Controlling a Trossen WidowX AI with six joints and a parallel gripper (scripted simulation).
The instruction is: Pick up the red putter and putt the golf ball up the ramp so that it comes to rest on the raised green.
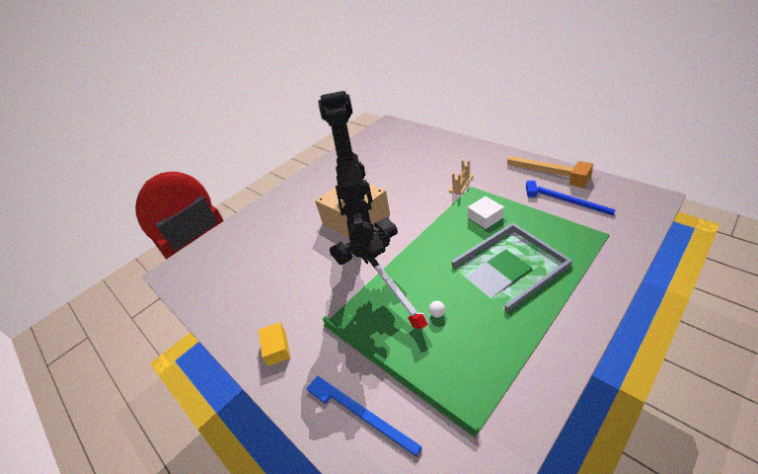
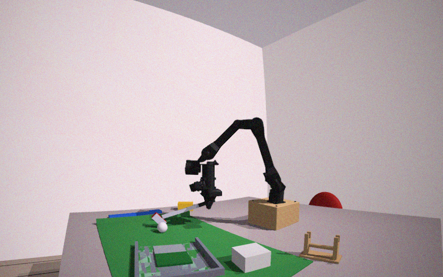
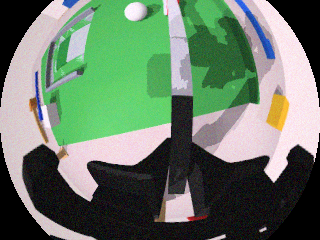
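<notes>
Right now my gripper tip is 120 mm short of the red putter and 10 mm to the left of it. The rest, counted from my gripper tip: white golf ball: 230 mm ahead, 50 mm below, 40 mm to the left; then green mat: 210 mm ahead, 200 mm to the left, 80 mm below; then yellow block: 330 mm to the right, 50 mm below.
</notes>
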